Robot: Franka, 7 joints.
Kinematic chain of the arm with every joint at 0, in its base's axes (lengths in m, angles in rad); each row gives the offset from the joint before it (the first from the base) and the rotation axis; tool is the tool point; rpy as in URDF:
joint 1: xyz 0 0 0.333 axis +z
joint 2: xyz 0 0 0 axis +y
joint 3: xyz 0 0 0.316 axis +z
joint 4: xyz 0.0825 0 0 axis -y
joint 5: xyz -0.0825 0 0.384 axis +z
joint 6: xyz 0 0 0 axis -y
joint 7: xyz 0.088 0 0 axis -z
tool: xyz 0 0 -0.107 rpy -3.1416 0 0
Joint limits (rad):
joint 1: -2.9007..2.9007
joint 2: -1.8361..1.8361
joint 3: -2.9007..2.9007
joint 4: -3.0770..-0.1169
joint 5: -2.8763..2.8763
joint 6: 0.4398..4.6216
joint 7: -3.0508..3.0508
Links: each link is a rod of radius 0.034 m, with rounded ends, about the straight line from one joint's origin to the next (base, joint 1, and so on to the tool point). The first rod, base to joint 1, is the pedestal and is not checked.
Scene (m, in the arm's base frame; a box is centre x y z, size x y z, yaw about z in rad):
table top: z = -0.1
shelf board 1: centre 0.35 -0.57 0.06 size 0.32 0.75 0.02 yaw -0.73
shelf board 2: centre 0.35 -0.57 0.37 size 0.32 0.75 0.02 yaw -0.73
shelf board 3: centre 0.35 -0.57 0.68 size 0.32 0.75 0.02 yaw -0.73
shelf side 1: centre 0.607 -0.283 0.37 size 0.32 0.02 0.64 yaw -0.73
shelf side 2: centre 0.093 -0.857 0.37 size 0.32 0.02 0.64 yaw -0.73
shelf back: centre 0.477 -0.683 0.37 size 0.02 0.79 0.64 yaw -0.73
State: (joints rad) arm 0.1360 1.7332 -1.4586 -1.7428 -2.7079 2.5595 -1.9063
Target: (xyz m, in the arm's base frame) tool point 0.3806 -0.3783 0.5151
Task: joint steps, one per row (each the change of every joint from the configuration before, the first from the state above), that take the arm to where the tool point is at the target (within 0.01 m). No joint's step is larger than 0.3 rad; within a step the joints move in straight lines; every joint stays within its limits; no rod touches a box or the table.
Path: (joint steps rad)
1: 0.1451 -0.0580 0.0442 -0.2623 -0.0135 0.1497 0.0000
2: 0.1451 -0.0579 0.0442 -0.2623 -0.0135 0.1498 0.0000
3: 0.1450 -0.0580 0.0442 -0.2622 -0.0135 0.1497 0.0000
4: 0.1024 0.0923 -0.2452 -0.0020 -0.0132 -0.0276 0.0000
5: 0.1023 0.0922 -0.2452 -0.0020 -0.0131 -0.0276 0.0000
6: 0.1024 0.0923 -0.2452 -0.0020 -0.0132 -0.0277 0.0000
7: -0.1730 -0.0398 0.0476 0.2169 0.0214 -0.1252 0.0000
8: -0.1729 -0.0399 0.0475 0.2169 0.0214 -0.1251 0.0000

